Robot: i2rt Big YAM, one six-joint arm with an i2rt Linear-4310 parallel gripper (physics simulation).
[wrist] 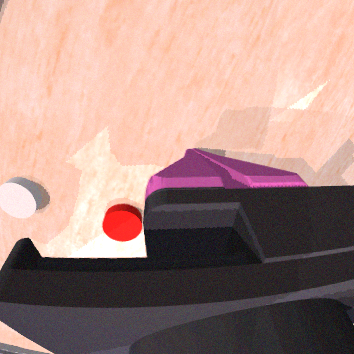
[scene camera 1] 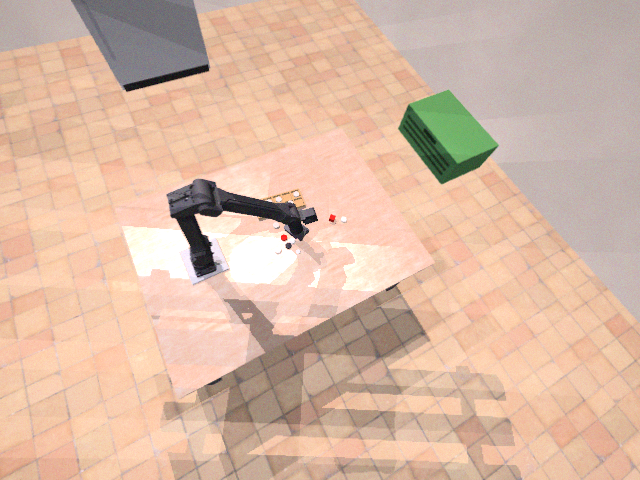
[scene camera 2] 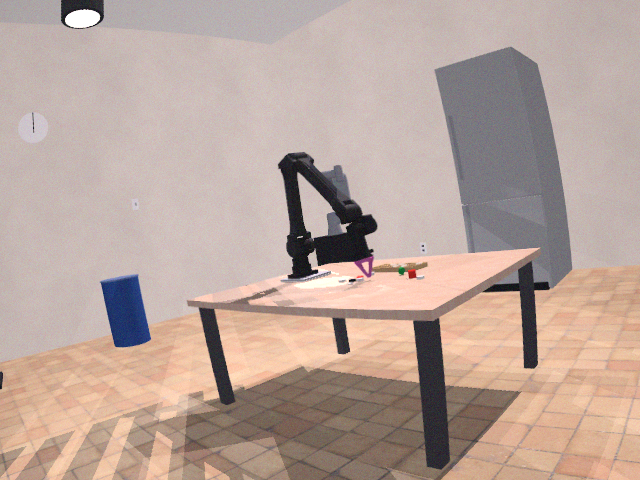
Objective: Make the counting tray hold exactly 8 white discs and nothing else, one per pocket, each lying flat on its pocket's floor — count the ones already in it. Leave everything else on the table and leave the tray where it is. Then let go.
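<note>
The wooden counting tray (scene camera 1: 286,195) (scene camera 2: 391,268) lies behind my arm, with white discs (scene camera 1: 295,193) showing in some pockets. My gripper (scene camera 1: 302,234) (scene camera 2: 365,272) (wrist: 190,157) is low over the table in front of the tray; its purple fingers are pressed together with nothing between them. In the wrist view a red disc (wrist: 121,223) (scene camera 1: 284,237) lies just left of the fingers, and a white disc (wrist: 19,199) lies farther left. More loose white discs (scene camera 1: 277,250) (scene camera 1: 343,219) lie on the table.
A black disc (scene camera 1: 288,246), a red cube (scene camera 1: 331,218) (scene camera 2: 411,273) and a green disc (scene camera 2: 402,270) lie among the loose pieces. Off the table are a green crate (scene camera 1: 447,135), a grey fridge (scene camera 1: 147,38) (scene camera 2: 504,157) and a blue bin (scene camera 2: 125,310).
</note>
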